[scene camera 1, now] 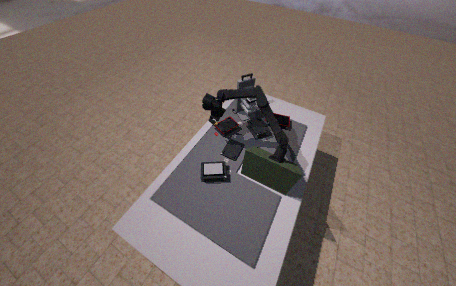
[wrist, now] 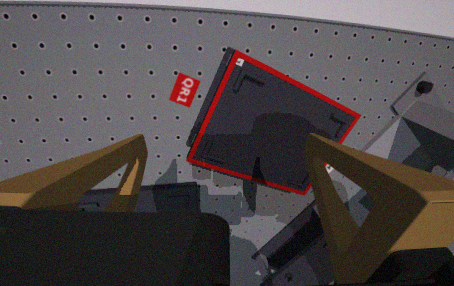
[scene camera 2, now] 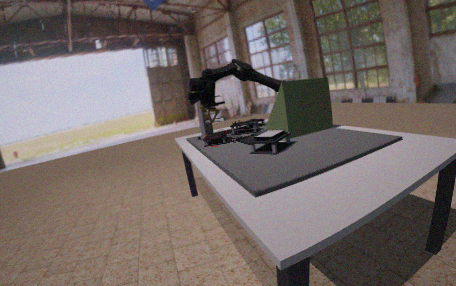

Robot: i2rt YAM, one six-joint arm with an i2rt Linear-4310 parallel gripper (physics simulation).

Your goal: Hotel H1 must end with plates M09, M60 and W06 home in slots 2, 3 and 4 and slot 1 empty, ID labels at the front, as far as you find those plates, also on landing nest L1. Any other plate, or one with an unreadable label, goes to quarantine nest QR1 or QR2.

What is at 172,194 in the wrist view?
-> A dark flat nest.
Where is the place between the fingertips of my gripper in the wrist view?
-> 225,142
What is my gripper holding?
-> Nothing.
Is my gripper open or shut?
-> Open.
